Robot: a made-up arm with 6 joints. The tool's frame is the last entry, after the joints. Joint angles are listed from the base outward.
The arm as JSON. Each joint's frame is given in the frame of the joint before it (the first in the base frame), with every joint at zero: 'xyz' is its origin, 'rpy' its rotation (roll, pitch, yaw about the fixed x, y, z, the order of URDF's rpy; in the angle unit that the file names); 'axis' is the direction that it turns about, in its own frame. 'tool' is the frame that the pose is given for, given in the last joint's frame.
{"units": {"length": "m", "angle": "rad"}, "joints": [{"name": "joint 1", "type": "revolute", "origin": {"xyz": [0.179, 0.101, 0.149], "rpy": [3.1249, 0.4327, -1.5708]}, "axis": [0.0, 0.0, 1.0]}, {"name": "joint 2", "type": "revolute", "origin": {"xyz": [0.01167, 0.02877, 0.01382], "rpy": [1.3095, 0.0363, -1.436]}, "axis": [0.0, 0.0, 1.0]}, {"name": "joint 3", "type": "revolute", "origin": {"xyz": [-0.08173, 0.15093, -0.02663], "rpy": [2.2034, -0.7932, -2.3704]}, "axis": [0.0, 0.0, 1.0]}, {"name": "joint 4", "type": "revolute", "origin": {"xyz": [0.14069, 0.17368, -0.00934], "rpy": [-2.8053, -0.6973, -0.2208]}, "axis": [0.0, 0.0, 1.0]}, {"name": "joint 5", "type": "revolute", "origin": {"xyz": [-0.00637, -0.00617, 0.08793], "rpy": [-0.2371, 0.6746, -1.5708]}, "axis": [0.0, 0.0, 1.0]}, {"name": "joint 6", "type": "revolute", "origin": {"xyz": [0.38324, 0.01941, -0.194], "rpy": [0.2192, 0.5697, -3.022]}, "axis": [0.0, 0.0, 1.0]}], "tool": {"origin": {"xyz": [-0.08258, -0.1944, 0.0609], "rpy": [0.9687, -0.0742, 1.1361]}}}
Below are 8 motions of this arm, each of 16 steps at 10 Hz.
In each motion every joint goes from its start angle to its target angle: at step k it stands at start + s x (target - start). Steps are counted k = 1, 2, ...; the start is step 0. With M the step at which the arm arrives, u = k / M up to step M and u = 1 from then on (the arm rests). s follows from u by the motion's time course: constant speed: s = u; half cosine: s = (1 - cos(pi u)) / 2; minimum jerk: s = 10 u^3 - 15 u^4 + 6 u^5.
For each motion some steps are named. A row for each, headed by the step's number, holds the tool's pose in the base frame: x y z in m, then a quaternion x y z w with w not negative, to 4 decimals.
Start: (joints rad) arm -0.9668 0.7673 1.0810 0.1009 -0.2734 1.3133
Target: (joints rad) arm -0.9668 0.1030 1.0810 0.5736 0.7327 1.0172
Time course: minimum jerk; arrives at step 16
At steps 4, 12, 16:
4: 0.0721 -0.2513 -0.1029 -0.5740 0.3716 0.3611 0.6340
12: -0.0329 -0.0844 -0.0997 -0.3496 0.5786 0.1895 0.7121
16: -0.0353 -0.0526 -0.0842 -0.3194 0.6032 0.1727 0.7102

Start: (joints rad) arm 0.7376 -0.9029 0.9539 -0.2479 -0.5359 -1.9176
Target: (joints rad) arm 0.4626 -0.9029 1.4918 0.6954 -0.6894 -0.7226
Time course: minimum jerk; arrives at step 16
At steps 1, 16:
1: 0.2525 -0.4151 -0.0408 0.4878 0.8449 -0.0800 0.2044
16: 0.1652 -0.4296 -0.3913 -0.6384 -0.5879 -0.3098 0.3884

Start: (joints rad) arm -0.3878 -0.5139 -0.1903 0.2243 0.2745 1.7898
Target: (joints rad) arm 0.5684 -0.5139 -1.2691 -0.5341 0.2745 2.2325
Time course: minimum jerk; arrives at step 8
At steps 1, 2, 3, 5, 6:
1: 0.1257 0.1049 -0.2065 -0.1047 0.5551 0.6326 0.5298
2: 0.1108 0.1167 -0.2030 -0.0706 0.5564 0.6404 0.5247
3: 0.0853 0.1428 -0.1918 -0.0005 0.5522 0.6538 0.5174
5: 0.0509 0.2178 -0.1407 0.1929 0.4977 0.6720 0.5134
6: 0.0513 0.2438 -0.1160 0.2660 0.4606 0.6709 0.5167

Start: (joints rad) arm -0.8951 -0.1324 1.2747 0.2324 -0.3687 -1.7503
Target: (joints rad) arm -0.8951 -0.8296 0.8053 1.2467 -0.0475 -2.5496
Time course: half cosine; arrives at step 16
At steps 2, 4, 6, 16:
2: 0.6799 0.0149 -0.3519 0.0644 -0.9850 -0.0848 0.1359
4: 0.6735 0.0612 -0.3835 0.0904 -0.9751 -0.1327 0.1532
6: 0.6574 0.1344 -0.4165 0.1295 -0.9551 -0.1993 0.1771
16: 0.5311 0.3819 -0.3905 0.2868 -0.8362 -0.3843 0.2662

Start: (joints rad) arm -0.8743 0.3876 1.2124 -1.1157 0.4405 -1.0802
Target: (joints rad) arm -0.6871 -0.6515 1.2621 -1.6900 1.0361 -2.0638
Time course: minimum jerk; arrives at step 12
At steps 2, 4, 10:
2: 0.4400 -0.2321 -0.3966 -0.1851 -0.9516 -0.0964 0.2255
4: 0.5082 -0.1750 -0.3734 -0.1512 -0.9642 -0.2006 0.0846
10: 0.6695 -0.0755 -0.0989 0.0710 0.6793 0.4585 0.5686

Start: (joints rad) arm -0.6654 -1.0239 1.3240 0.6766 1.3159 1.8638
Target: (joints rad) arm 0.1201 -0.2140 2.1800 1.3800 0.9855 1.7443
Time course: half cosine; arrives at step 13
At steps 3, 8, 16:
3: 0.2264 0.1264 -0.0501 0.3394 0.7130 0.2068 0.5777
8: 0.1212 0.0691 -0.0251 0.5140 0.7381 -0.1089 0.4232
16: 0.0549 0.0723 0.0232 0.5774 0.7086 -0.2698 0.3029

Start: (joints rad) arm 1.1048 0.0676 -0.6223 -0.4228 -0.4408 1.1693
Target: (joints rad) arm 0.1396 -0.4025 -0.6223 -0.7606 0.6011 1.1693
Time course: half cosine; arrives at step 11
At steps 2, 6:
2: -0.0131 0.4688 -0.0515 0.2806 0.2811 -0.1685 0.9021
6: -0.1421 0.3771 -0.0852 0.2638 0.3200 0.0481 0.9087

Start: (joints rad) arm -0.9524 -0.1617 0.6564 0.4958 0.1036 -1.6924
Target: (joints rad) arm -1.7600 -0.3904 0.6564 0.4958 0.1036 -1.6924
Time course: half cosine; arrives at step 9
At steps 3, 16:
3: 0.3262 0.1465 -0.6090 0.1803 -0.7970 -0.0320 0.5756
16: 0.4521 0.3940 -0.5078 0.4465 -0.7872 0.0896 0.4159

